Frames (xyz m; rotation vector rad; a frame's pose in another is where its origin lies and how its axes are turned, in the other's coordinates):
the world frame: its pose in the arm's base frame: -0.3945 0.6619 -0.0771 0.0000 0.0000 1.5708
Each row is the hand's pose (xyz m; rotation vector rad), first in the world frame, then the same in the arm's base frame.
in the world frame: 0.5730 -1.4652 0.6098 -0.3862 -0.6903 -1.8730
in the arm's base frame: 1.0707 1.2349 0.5327 0.1844 -0.6529 -0.3728
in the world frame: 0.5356 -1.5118 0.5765 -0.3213 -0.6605 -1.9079
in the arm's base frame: 1.1173 1.1975 0.4994 0.2049 -0.5930 -0.3977
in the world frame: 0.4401 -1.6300 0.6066 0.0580 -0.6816 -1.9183
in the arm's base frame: 1.2355 1.1020 0.5295 0.4464 -0.3764 -0.4000
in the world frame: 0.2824 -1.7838 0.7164 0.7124 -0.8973 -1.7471
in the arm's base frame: 1.3893 0.9443 0.6393 0.9865 -0.1133 -0.3271
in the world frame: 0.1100 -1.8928 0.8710 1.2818 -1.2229 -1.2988
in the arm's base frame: 1.4983 0.7719 0.7939 1.6029 0.0377 -0.1127
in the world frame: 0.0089 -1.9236 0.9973 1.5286 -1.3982 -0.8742
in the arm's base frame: 1.5291 0.6708 0.9202 1.9623 0.0874 0.1357
